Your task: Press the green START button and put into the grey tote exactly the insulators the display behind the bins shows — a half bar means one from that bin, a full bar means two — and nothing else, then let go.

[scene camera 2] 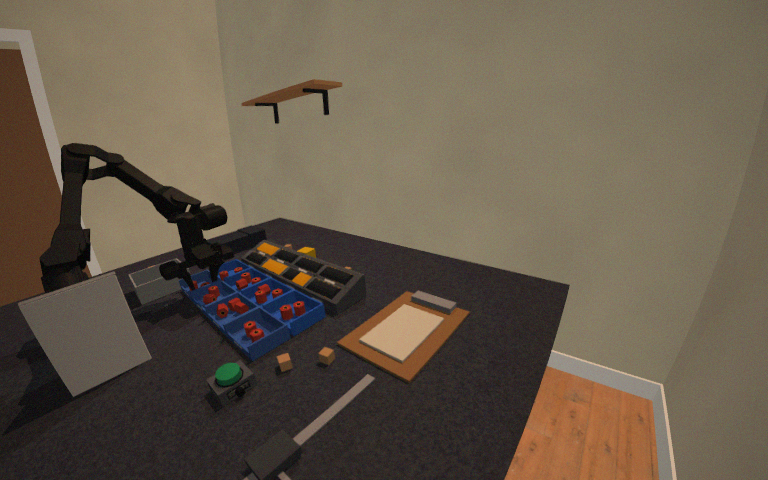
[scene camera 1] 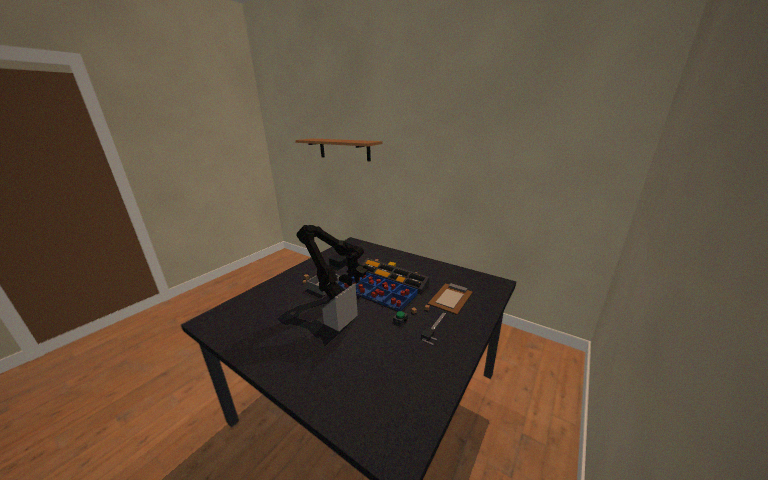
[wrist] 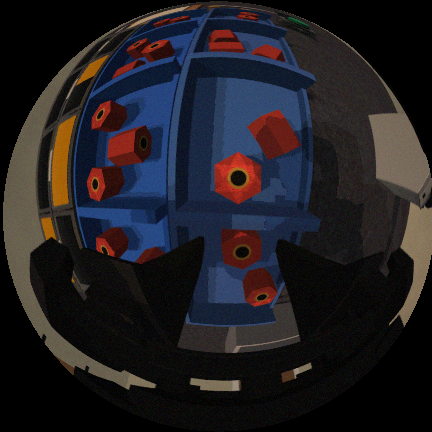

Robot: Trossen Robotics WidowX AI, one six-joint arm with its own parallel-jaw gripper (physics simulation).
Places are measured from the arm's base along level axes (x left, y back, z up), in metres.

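Pixels of known places: gripper, fingertip midpoint: (wrist: 241,244); arm's base, origin of the base link: (scene camera 2: 72,303) (scene camera 1: 337,296).
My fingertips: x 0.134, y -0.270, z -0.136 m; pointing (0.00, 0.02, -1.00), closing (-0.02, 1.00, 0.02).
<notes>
Ahead of a thing's pixels: the offset from my fingertips to its top centre. "spot": to the spot under its first point.
My gripper (scene camera 1: 352,280) (scene camera 2: 203,281) (wrist: 241,244) is open and empty, low over the blue bins (scene camera 1: 407,303) (scene camera 2: 310,324) (wrist: 240,221) at their tote end. A red insulator {dx -0.005, dy -0.003, dz +0.018 m} (wrist: 241,250) shows between the fingertips in the wrist view, in the bin below. Another insulator {dx +0.039, dy +0.020, dz +0.018 m} (wrist: 260,287) leans beside it. The neighbouring bin holds an upright insulator {dx -0.046, dy -0.009, dz +0.018 m} (wrist: 238,178) and a tilted one {dx -0.076, dy +0.014, dz +0.017 m} (wrist: 274,135). The grey tote {dx +0.159, dy +0.082, dz +0.042 m} (scene camera 2: 154,293) stands beyond the bins; its floor is mostly hidden. The display {spot: dx -0.100, dy -0.173, dz +0.029 m} (scene camera 2: 274,267) (wrist: 64,160) shows orange bars, two long and one half-length. The green START button {dx -0.383, dy +0.099, dz +0.029 m} (scene camera 1: 400,315) (scene camera 2: 228,374) stands before the bins.
A pale upright panel (scene camera 1: 340,308) (scene camera 2: 84,333) stands near the arm base. Small wooden cubes {dx -0.409, dy +0.009, dz +0.008 m} (scene camera 2: 284,362) {dx -0.455, dy -0.050, dz +0.008 m} (scene camera 2: 326,356) lie beside the bins. A clipboard (scene camera 1: 465,297) (scene camera 2: 410,370) lies to the right, and a caliper-like tool {spot: dx -0.544, dy +0.017, dz -0.008 m} (scene camera 2: 334,408) lies nearer the front. A yellow block {dx -0.067, dy -0.308, dz +0.029 m} (scene camera 2: 306,252) sits behind the display.
</notes>
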